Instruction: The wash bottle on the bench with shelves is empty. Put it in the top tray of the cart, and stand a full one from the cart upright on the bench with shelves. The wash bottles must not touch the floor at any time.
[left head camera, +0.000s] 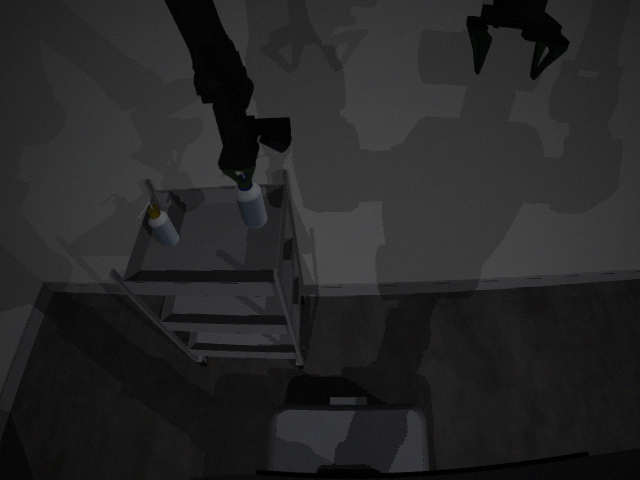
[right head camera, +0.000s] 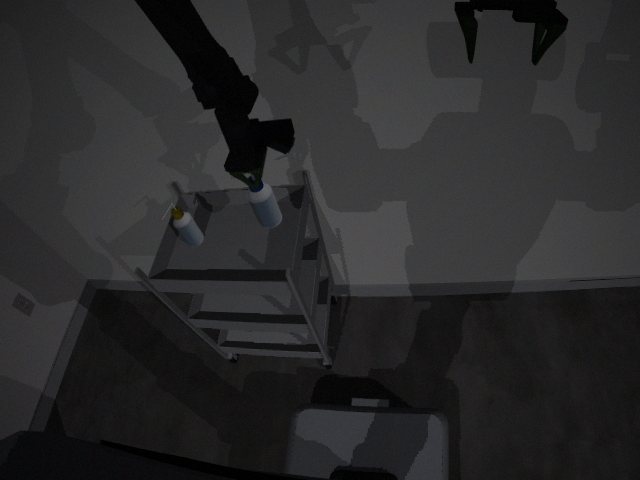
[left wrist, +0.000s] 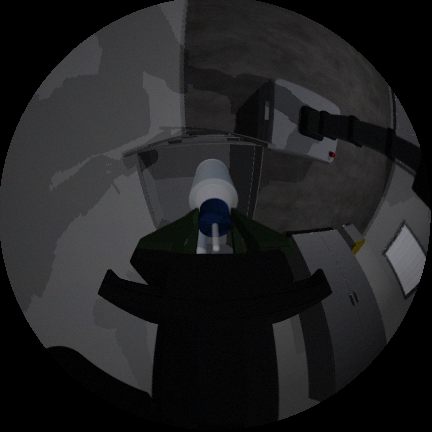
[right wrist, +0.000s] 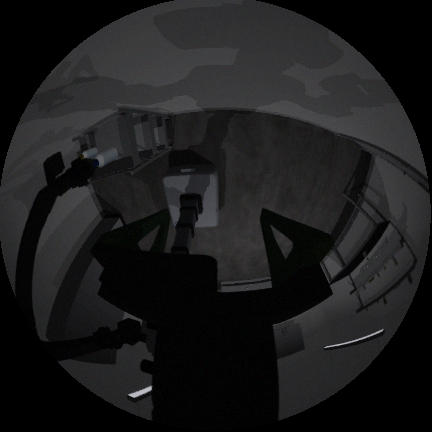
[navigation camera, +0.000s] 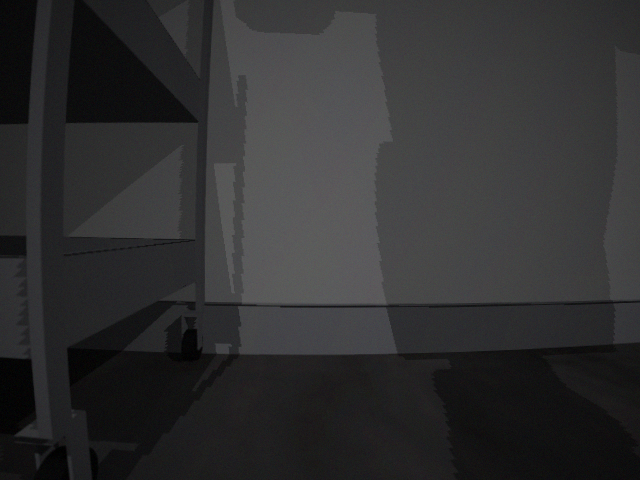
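Where they show: left gripper, between the fingertips: (left head camera: 247, 182) (right head camera: 257, 183) (left wrist: 214, 212) (right wrist: 95, 162); right gripper, between the fingertips: (left head camera: 505, 75) (right head camera: 502, 62) (right wrist: 214, 213); left arm's base, origin of its link: (right wrist: 125, 333).
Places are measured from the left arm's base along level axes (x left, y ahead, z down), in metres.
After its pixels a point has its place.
Note:
A wash bottle with a blue cap (left head camera: 252, 209) @(x 0.002, y 0.617, z 0.521 m) (right head camera: 266, 209) @(x -0.002, y 0.619, z 0.521 m) (left wrist: 213, 182) @(x -0.013, y 0.643, z 0.486 m) (right wrist: 107, 158) @(x -0.016, y 0.637, z 0.517 m) hangs nearly upright, a little above the top tray of the cart (left head camera: 206, 288) @(x 0.149, y 0.516, z 0.709 m) (right head camera: 222, 285) @(x 0.153, y 0.516, z 0.700 m) (right wrist: 129, 137) @(x -0.035, y 0.699, z 0.692 m) (navigation camera: 49, 206) @(x -0.050, y 0.519, z 1.177 m). My left gripper (left head camera: 244, 180) @(x 0.007, y 0.642, z 0.460 m) (right head camera: 255, 180) @(x 0.007, y 0.642, z 0.460 m) (left wrist: 214, 212) @(x 0.007, y 0.642, z 0.460 m) is shut on its cap. A second wash bottle with a yellow cap (left head camera: 165, 230) @(x 0.299, y 0.678, z 0.673 m) (right head camera: 189, 230) @(x 0.298, y 0.679, z 0.672 m) (right wrist: 90, 153) @(x 0.291, y 0.694, z 0.681 m) stands in the tray at the picture's left. My right gripper (left head camera: 505, 75) @(x -0.454, y 0.598, z 0.174 m) (right head camera: 503, 63) @(x -0.454, y 0.598, z 0.174 m) (right wrist: 214, 213) @(x -0.454, y 0.598, z 0.174 m) is open and empty, high in front of the wall. The fill levels are hard to tell.
The robot's pale base (left head camera: 310, 439) @(x -0.103, y 0.199, z 1.150 m) (right head camera: 330, 439) @(x -0.107, y 0.200, z 1.150 m) (left wrist: 295, 120) @(x -0.201, y 0.138, z 1.150 m) stands below and right of the cart. Walls run behind and left of the cart. A grey cabinet (left wrist: 325, 280) shows in the left wrist view. A shelf-like frame (right wrist: 362, 208) @(x -3.381, y -0.135, z 1.204 m) shows at right in the right wrist view.

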